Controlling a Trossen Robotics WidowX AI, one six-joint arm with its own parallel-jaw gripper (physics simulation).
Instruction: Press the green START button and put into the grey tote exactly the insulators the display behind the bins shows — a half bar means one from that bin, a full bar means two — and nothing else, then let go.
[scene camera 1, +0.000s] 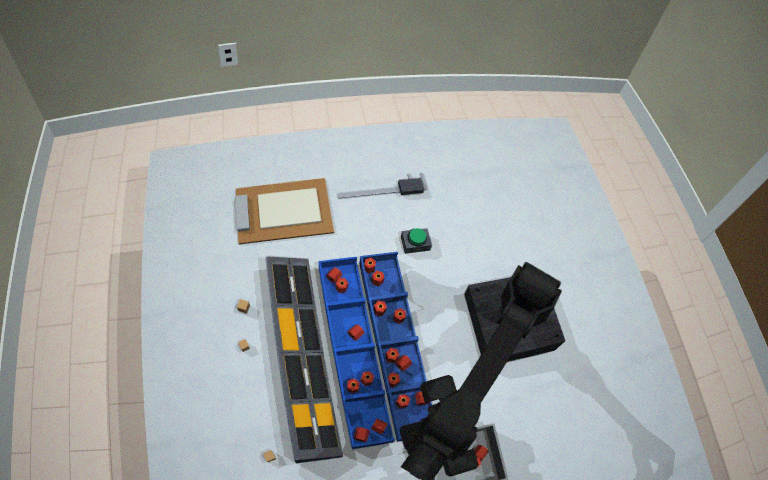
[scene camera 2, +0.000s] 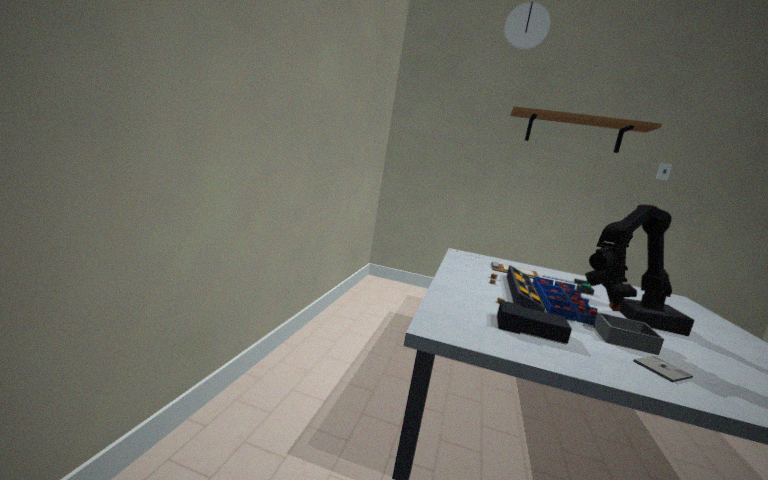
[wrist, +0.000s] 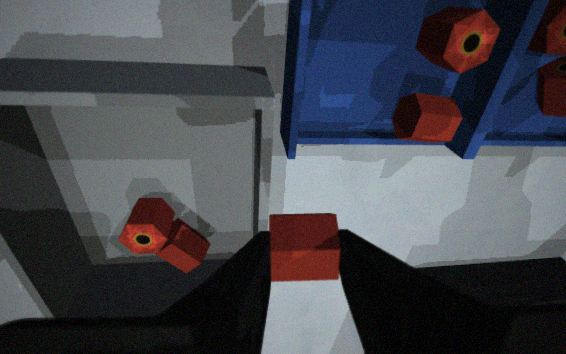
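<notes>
My gripper (scene camera 2: 615, 300) (wrist: 303, 241) is shut on a red insulator (scene camera 2: 614, 306) (wrist: 304, 265), above the table beside the tote's wall, near the bins. The grey tote (scene camera 1: 498, 458) (scene camera 2: 634, 339) (wrist: 130, 79) holds two touching red insulators (wrist: 142, 235) (wrist: 185, 247). Blue bins (scene camera 1: 378, 346) (wrist: 292, 75) stand in two columns with red insulators; the arm partly hides the nearest end in scene camera 1. The display (scene camera 1: 318, 452) shows a full yellow bar (scene camera 1: 287, 329) in its second row and two half bars (scene camera 1: 301, 415) (scene camera 1: 323, 413) in its bottom row. The green START button (scene camera 1: 417, 236) (scene camera 2: 586, 287) stands beyond the bins.
A clipboard (scene camera 1: 288, 208) and a caliper (scene camera 1: 411, 185) lie at the far side. Small wooden cubes (scene camera 1: 242, 305) (scene camera 1: 243, 344) (scene camera 1: 269, 455) lie behind the display. A dark box (scene camera 2: 532, 323) and a flat plate (scene camera 2: 662, 369) lie near the table edge.
</notes>
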